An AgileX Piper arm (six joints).
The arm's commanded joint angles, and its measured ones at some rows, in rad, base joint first. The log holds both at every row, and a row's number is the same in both.
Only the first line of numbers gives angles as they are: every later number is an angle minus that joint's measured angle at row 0.
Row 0, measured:
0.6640, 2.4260, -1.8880, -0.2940, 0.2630, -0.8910
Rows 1 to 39, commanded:
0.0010, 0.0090, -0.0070, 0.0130, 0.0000, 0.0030
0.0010, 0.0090, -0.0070, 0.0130, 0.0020, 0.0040
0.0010, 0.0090, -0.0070, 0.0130, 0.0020, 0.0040
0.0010, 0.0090, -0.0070, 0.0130, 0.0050, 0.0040
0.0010, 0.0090, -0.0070, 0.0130, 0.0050, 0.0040
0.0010, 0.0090, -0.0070, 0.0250, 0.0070, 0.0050
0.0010, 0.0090, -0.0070, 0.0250, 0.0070, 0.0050
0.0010, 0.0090, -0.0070, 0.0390, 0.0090, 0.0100
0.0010, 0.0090, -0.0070, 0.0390, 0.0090, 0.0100
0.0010, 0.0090, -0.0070, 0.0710, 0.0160, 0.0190
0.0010, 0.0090, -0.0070, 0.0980, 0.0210, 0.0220
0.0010, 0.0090, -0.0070, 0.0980, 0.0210, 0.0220
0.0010, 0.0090, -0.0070, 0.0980, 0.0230, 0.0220
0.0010, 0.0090, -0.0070, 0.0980, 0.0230, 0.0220
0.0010, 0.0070, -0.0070, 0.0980, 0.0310, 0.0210
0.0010, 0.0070, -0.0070, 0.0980, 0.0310, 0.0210
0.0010, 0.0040, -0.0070, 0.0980, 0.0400, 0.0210
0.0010, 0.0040, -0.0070, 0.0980, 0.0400, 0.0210
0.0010, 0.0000, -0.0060, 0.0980, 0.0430, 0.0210
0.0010, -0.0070, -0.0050, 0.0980, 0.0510, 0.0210
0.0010, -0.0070, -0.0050, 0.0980, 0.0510, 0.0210
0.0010, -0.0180, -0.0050, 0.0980, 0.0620, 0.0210
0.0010, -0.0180, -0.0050, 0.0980, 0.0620, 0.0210
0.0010, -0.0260, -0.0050, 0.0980, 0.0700, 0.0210
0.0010, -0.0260, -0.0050, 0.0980, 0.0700, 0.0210
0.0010, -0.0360, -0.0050, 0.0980, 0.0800, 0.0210
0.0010, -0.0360, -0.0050, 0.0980, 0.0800, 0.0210
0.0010, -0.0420, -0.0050, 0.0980, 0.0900, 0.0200
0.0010, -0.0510, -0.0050, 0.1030, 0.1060, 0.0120
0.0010, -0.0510, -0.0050, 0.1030, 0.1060, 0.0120
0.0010, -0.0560, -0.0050, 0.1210, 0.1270, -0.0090
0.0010, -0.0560, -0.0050, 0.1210, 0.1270, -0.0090
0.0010, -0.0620, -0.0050, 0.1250, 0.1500, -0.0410
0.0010, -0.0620, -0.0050, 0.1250, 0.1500, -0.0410
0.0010, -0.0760, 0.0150, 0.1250, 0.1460, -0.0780
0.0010, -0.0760, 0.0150, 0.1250, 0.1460, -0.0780
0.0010, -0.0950, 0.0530, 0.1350, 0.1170, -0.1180
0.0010, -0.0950, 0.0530, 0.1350, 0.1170, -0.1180
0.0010, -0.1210, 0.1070, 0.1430, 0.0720, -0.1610
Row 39, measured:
0.0100, -0.0700, 0.0540, 0.1360, 0.1200, -0.1040
